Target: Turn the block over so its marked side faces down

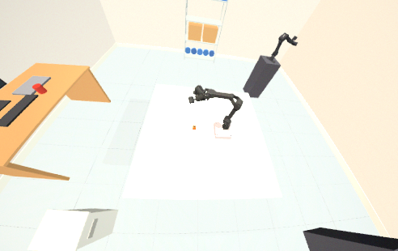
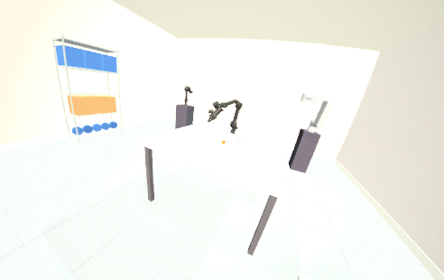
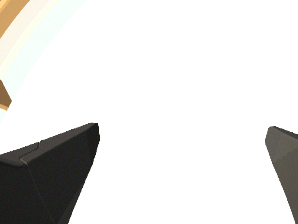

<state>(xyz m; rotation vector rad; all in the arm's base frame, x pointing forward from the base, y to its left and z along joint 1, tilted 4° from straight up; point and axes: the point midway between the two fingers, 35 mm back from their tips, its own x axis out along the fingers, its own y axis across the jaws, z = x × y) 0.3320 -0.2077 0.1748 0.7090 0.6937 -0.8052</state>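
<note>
My gripper tip is 20 cm to the right of the block, 18 cm above it and 3 cm past it.
</note>
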